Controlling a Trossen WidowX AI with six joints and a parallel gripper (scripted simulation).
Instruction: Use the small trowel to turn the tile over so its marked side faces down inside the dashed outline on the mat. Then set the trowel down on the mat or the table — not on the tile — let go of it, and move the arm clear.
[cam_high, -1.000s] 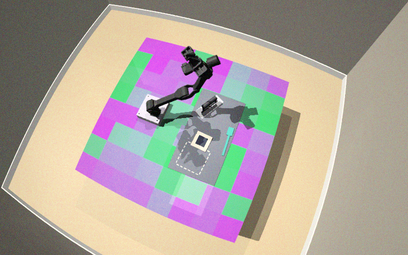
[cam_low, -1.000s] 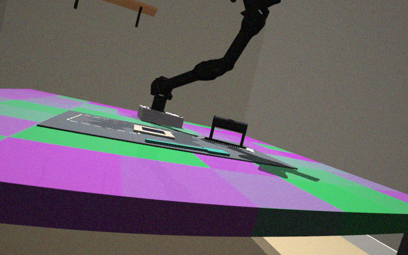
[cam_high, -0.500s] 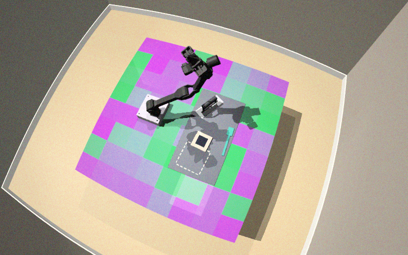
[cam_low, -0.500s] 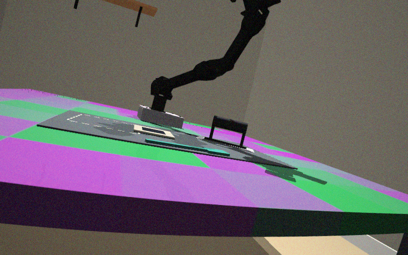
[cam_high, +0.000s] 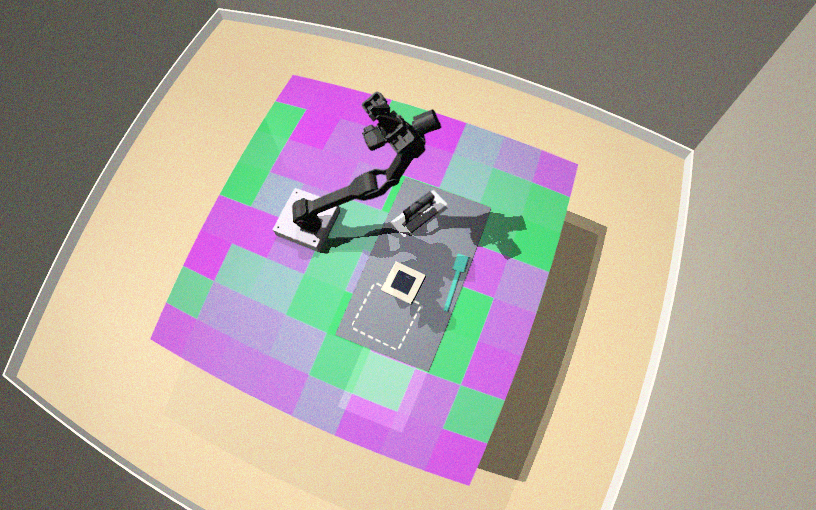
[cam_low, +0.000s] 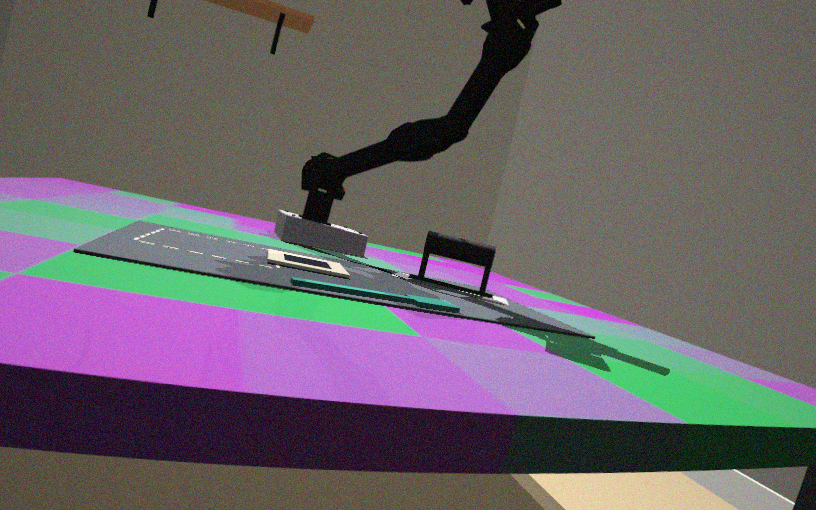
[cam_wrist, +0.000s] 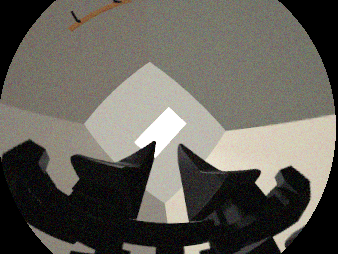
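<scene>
The small trowel is 11 cm ahead of my gripper tip, 8 cm to the left of it and 64 cm below it. Round my gripper tip: teal trowel-shaped tool: 29 cm ahead, 13 cm to the right, 68 cm below; then grey mat: 15 cm ahead, 14 cm to the right, 70 cm below; then tile: 12 cm ahead, 20 cm to the right, 68 cm below.
</scene>
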